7 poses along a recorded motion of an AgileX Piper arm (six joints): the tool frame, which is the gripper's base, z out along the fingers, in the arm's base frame.
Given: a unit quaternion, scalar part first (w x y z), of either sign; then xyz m.
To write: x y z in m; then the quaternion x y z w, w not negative. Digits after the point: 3 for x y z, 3 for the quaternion.
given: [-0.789 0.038 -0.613 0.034 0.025 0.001 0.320]
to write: [0.025 0.001 0.320 -0.038 0.613 -0.034 0.789]
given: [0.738 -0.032 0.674 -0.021 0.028 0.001 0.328]
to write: [0.028 0.001 0.328 -0.032 0.674 -0.021 0.738]
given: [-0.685 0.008 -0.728 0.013 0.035 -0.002 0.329]
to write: [0.035 -0.002 0.329 -0.008 0.728 -0.013 0.685]
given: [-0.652 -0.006 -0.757 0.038 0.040 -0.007 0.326]
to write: [0.040 -0.007 0.326 0.006 0.757 -0.038 0.652]
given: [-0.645 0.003 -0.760 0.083 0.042 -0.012 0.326]
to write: [0.042 -0.012 0.326 -0.003 0.760 -0.083 0.645]
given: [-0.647 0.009 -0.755 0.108 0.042 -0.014 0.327]
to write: [0.042 -0.014 0.327 -0.009 0.755 -0.108 0.647]
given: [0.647 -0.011 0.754 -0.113 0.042 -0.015 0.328]
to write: [0.042 -0.015 0.328 -0.011 0.754 -0.113 0.647]
